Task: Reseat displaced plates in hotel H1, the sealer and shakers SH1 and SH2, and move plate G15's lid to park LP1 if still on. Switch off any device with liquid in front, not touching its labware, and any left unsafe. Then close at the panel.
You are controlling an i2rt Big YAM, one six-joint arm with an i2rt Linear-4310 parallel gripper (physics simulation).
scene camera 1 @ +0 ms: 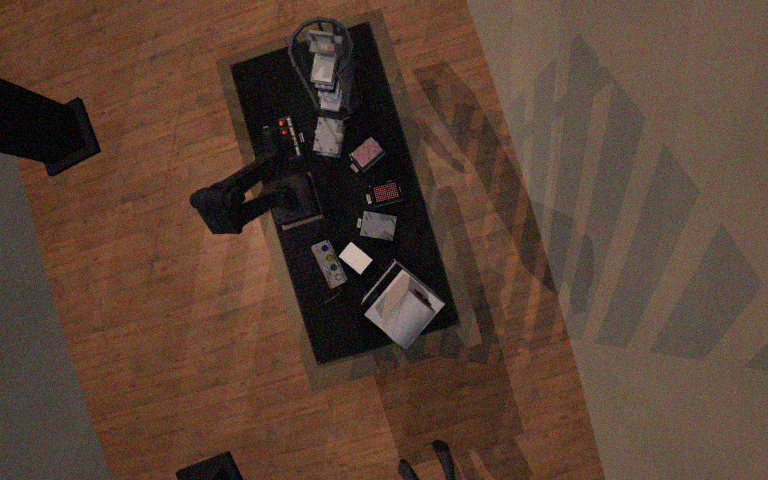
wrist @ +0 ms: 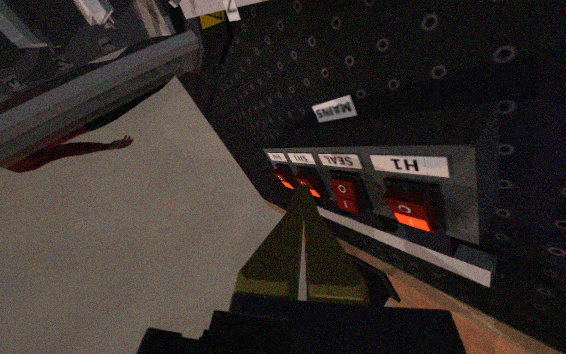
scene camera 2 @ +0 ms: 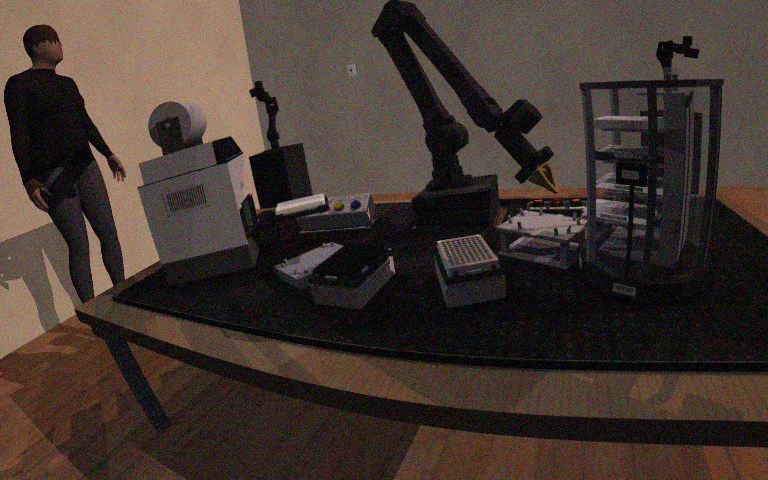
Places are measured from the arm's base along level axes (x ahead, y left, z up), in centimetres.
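Where they show: gripper, between the fingertips: (scene camera 1: 291,137) (wrist: 303,190) (scene camera 2: 557,192); arm's base, origin of its link: (scene camera 1: 289,203) (scene camera 2: 450,185).
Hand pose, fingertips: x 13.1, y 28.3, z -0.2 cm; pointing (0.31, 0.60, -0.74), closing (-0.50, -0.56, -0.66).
Observation:
Each offset is from my fingertips to the centre of the thing. "spot": to the spot under its first point.
My gripper (scene camera 2: 556,191) (wrist: 303,190) is shut and empty, with its tips over the SH1 switch {spot: dx -3.1, dy +4.4, dz -2.9 cm} (wrist: 314,191) in the wrist view. On the mains strip {spot: dx -4.1, dy -7.1, dz -3.9 cm} (wrist: 462,215), the H1 {dx -3.7, dy -4.8, dz -3.2 cm} (wrist: 411,208), SH1 and SH2 {dx -2.0, dy +10.1, dz -3.2 cm} (wrist: 284,178) switches glow orange; the SEAL switch {dx -3.1, dy +0.2, dz -3.2 cm} (wrist: 346,195) is dark. The plate hotel {dx +27.8, dy +12.7, dz +9.8 cm} (scene camera 2: 673,181) holds plates at several levels. Two shaker-like units {spot: dx +38.0, dy -38.4, dz -4.0 cm} (scene camera 2: 353,291) {spot: dx +36.4, dy -18.4, dz -4.9 cm} (scene camera 2: 475,289) carry a dark plate and a pale well plate; their labels are unreadable. The sealer {dx +17.2, dy -87.4, dz +14.9 cm} (scene camera 1: 408,316) (scene camera 2: 198,226) stands at the far end. Lid seating and liquid are too dim to tell.
A button panel {dx -8.7, dy -61.6, dz -3.7 cm} (scene camera 1: 321,255) (scene camera 2: 363,212) stands beside a white plate {dx +5.6, dy -63.9, dz +3.8 cm} (scene camera 1: 355,258) (scene camera 2: 301,203). A raised stand (scene camera 1: 328,136) (scene camera 2: 540,224) is near the hotel. A low plate-shaped piece {spot: dx +20.8, dy -54.0, dz -5.4 cm} (scene camera 1: 378,225) (scene camera 2: 305,264) lies beside a shaker. A person (scene camera 2: 50,113) stands beyond the table.

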